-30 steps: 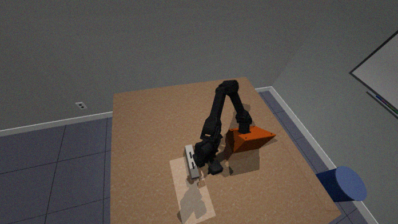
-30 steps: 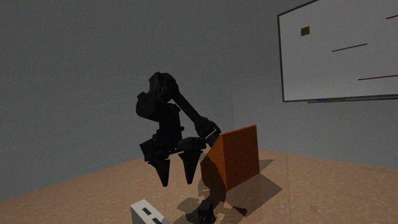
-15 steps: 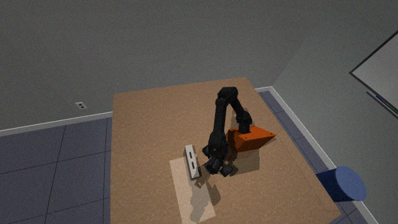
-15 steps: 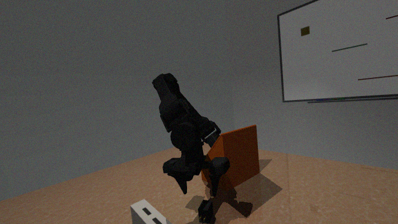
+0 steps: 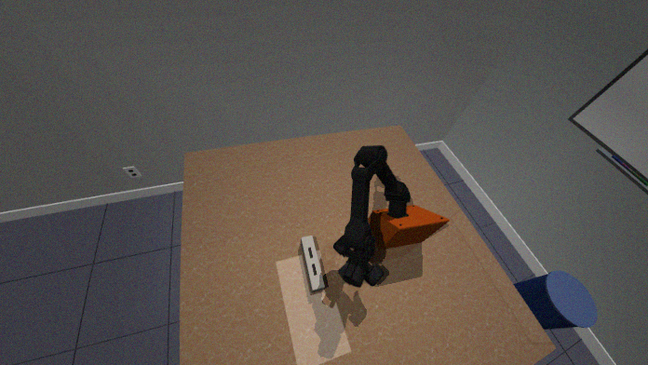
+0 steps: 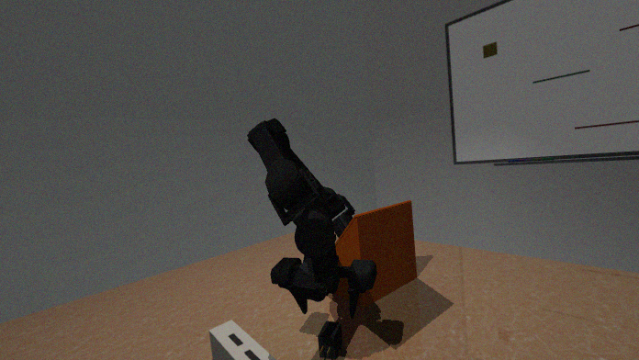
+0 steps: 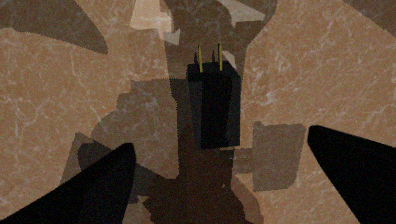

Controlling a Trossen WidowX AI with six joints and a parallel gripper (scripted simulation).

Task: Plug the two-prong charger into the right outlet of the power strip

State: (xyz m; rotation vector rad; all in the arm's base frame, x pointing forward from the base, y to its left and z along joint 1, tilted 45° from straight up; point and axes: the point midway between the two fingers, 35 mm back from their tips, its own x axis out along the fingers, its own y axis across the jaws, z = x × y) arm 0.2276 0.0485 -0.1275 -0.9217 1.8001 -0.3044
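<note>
The black two-prong charger is 5 cm below my gripper tip, 1 cm to the left of it and 1 cm ahead of it.
</note>
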